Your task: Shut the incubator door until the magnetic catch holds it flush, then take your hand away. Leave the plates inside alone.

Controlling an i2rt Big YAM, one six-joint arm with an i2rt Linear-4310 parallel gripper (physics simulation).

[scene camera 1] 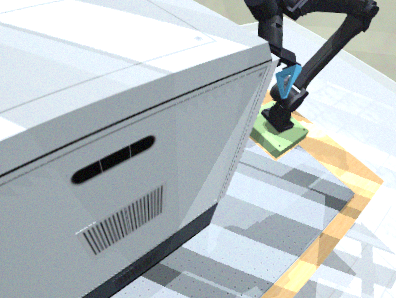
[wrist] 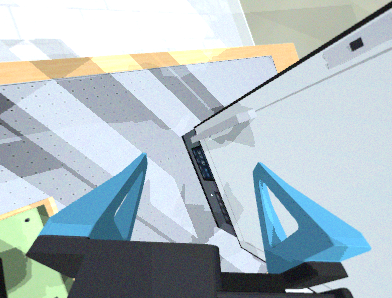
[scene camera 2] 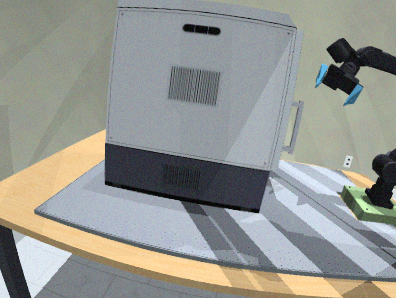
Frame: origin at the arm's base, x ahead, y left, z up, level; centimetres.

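Seen in the pictures: gripper, between the fingertips: (scene camera 1: 268,93) (wrist: 202,162) (scene camera 2: 330,95); arm's base, origin of its link: (scene camera 1: 276,120) (scene camera 2: 377,199).
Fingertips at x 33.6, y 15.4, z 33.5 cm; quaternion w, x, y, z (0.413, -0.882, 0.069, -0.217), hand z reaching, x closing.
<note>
Pixels of each thing's top centre, then the offset from my fingertips to it. "spot": a spot on its surface instead. Level surfaces: height alone.
- incubator, centre of its top: (scene camera 1: 50,21) (scene camera 2: 213,15) dx +38.2, dy -4.4, dz +18.3 cm
- door handle, a spot on its surface: (scene camera 2: 297,127) spot: dx +8.1, dy +4.7, dz -10.5 cm
- grey perforated mat, height of its surface: dz -36.7 cm
- wooden table, height of its surface: dz -38.0 cm
- incubator's control panel, a spot on its surface: (wrist: 202,164) spot: dx +14.9, dy -2.0, dz -30.0 cm
The incubator (scene camera 1: 200,125) (scene camera 2: 145,90) is a large pale box with a dark base. Its door (scene camera 2: 297,65) (wrist: 310,125) lies along the front, parallel to it, and looks shut; I cannot tell whether the catch holds it fully flush. The plates inside are hidden behind the door. The door handle (scene camera 2: 297,127) stands out from the door's front and also shows in the wrist view (wrist: 225,127). My gripper (scene camera 2: 331,95) (wrist: 202,162) is open and empty, in front of the door and apart from it in scene camera 2. In scene camera 1 a blue finger shows right of the incubator.
The arm's green base block (scene camera 1: 280,137) (scene camera 2: 364,206) (wrist: 27,250) stands in front of the incubator, near the table edge. A grey perforated mat (scene camera 1: 260,220) (scene camera 2: 150,215) (wrist: 100,115) lies on the wooden table (scene camera 2: 65,230). The incubator's control panel (wrist: 202,164) is on its dark base, below the door.
</note>
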